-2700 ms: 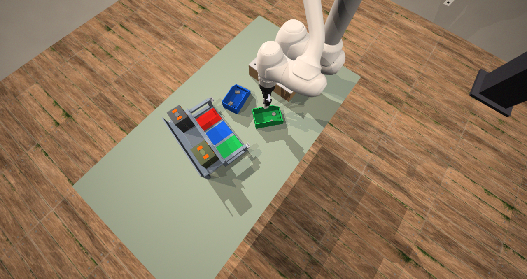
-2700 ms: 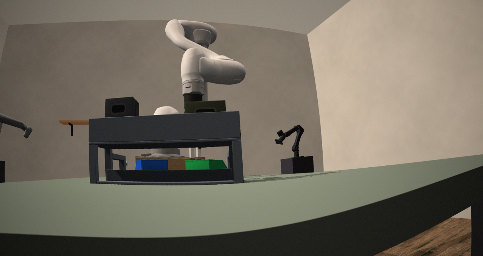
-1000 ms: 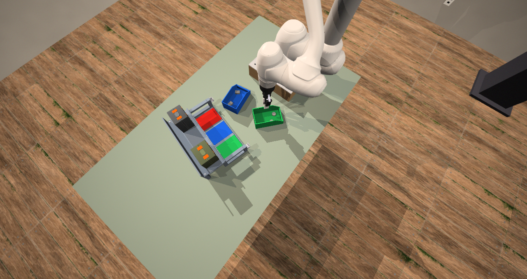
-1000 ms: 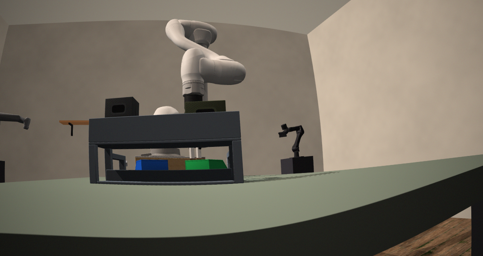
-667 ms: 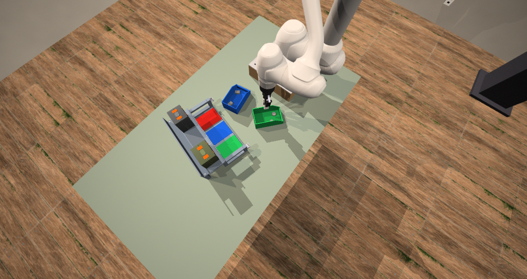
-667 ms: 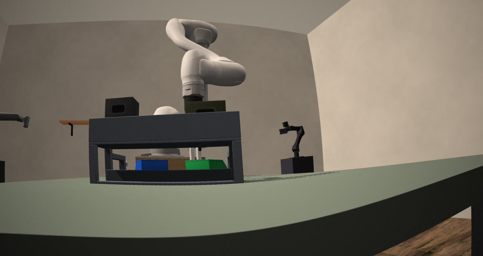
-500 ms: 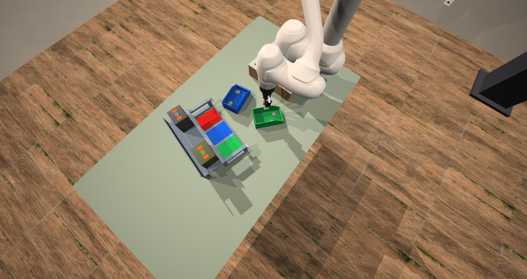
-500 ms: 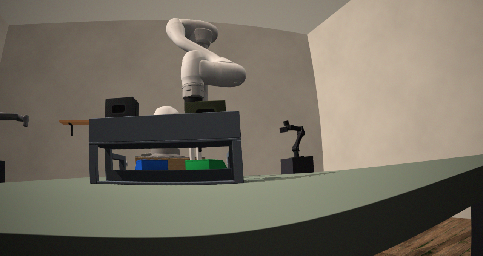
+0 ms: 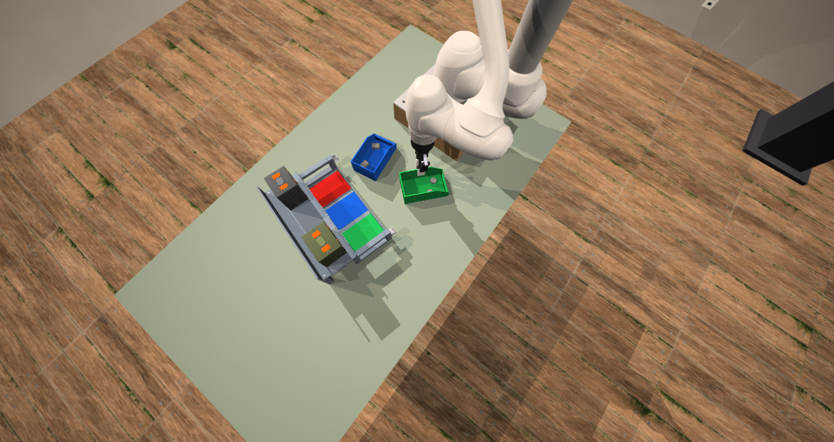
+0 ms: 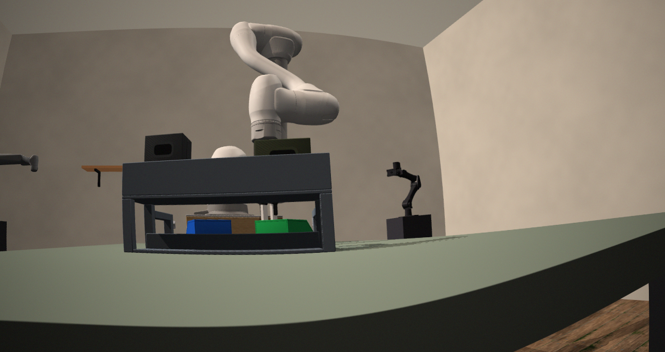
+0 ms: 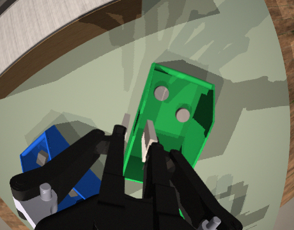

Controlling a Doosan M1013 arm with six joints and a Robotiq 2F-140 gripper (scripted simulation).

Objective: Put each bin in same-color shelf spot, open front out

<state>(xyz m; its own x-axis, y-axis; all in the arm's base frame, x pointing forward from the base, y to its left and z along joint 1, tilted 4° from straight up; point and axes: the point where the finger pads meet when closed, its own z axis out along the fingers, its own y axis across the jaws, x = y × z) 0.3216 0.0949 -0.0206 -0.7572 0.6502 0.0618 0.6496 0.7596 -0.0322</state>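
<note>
Right now my hand is 50 mm above the green bin, 40 mm to the right of it and 30 mm short of it. The rest, counted from my hand: black box: 370 mm ahead, 280 mm to the right, 70 mm above; olive box: 430 mm ahead, 60 mm above, 50 mm to the right; blue bin: 190 mm to the right, 50 mm below, 50 mm ahead.
</note>
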